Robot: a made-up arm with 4 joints.
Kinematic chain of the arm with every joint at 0, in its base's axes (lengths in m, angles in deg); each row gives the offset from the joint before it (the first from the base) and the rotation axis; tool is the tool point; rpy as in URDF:
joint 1: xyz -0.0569 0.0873 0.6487 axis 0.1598 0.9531 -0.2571
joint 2: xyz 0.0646 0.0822 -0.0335 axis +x
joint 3: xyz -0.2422 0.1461 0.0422 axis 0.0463 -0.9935 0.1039
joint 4: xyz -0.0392 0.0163 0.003 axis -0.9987 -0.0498 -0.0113
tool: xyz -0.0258 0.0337 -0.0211 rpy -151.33 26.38 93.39
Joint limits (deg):
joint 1: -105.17..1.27
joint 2: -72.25..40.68
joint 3: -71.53..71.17
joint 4: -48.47..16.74
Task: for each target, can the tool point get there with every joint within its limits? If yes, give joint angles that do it. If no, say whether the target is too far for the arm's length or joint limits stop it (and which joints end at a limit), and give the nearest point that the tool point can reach.
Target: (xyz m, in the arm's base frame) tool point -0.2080 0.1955 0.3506
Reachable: yes | joints -89.35 25.83 -40.17 -6.58
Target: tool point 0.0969 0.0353 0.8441
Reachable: no: joint limits stop it (at a limit: joint 1, joint 2, joint 3, joint 4) | nearest point 0.1920 0.1417 0.4813 | short by 0.390 m
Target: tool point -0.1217 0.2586 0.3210
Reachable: yes | joints -56.43 -37.59 1.18 -2.90
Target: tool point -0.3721 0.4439 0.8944
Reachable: no: too far | nearest point -0.2815 0.3265 0.7757 | short by 0.190 m
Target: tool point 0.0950 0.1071 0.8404
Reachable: no: joint limits stop it (at a limit: joint 1, joint 2, joint 3, joint 4) | nearest point -0.2327 0.2604 0.8326 | short by 0.362 m
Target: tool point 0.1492 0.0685 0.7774
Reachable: no: joint limits stop it (at a limit: joint 1, joint 2, joint 3, joint 4) | nearest point 0.1920 0.1417 0.4813 | short by 0.308 m
